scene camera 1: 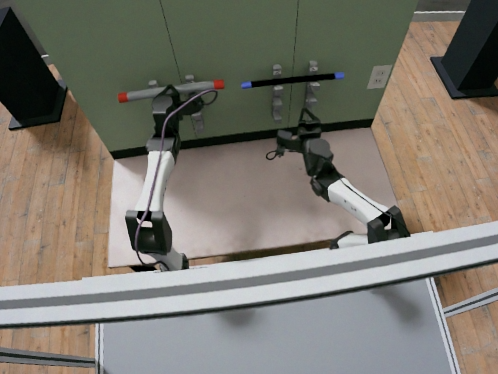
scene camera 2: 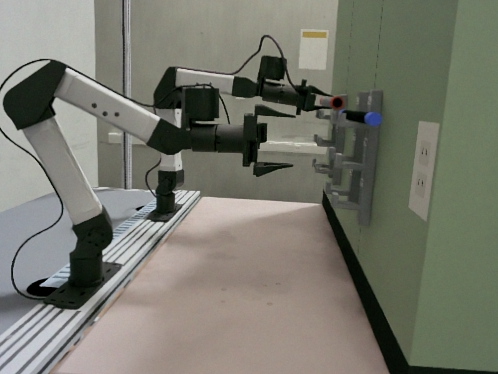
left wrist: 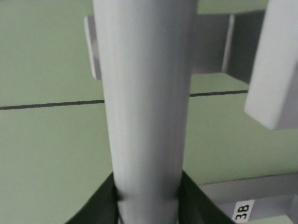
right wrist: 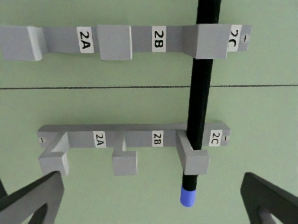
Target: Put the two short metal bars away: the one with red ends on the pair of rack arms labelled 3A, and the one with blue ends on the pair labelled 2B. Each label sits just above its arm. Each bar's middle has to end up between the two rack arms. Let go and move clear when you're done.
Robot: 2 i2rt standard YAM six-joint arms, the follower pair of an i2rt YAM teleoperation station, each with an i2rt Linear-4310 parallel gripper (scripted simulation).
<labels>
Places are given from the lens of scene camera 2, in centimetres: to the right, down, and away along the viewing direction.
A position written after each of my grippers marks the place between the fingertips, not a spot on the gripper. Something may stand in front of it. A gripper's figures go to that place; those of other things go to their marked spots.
my left gripper (scene camera 2: 332,102): 24, -24, 120
my right gripper (scene camera 2: 294,141): 9, -9, 82
</labels>
